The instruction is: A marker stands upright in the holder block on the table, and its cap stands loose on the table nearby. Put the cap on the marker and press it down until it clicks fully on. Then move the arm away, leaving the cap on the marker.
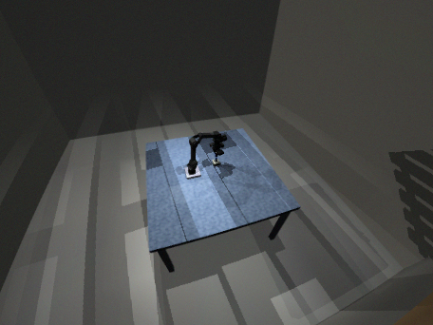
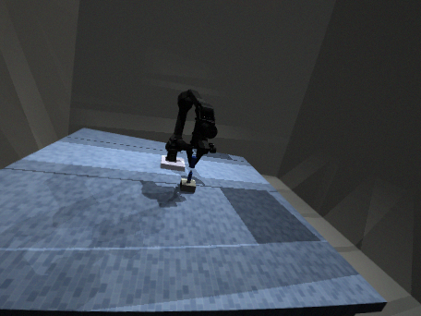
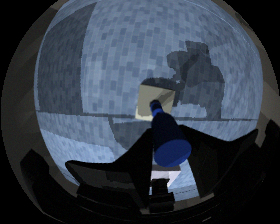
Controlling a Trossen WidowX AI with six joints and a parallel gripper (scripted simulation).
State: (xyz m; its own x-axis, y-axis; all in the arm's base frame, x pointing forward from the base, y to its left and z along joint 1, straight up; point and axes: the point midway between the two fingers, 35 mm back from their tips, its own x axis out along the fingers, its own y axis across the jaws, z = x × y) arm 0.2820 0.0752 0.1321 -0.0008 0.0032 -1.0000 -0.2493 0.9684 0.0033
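My gripper tip is 110 mm above the tan holder block. Round my gripper tip: blue cap: 10 mm above.
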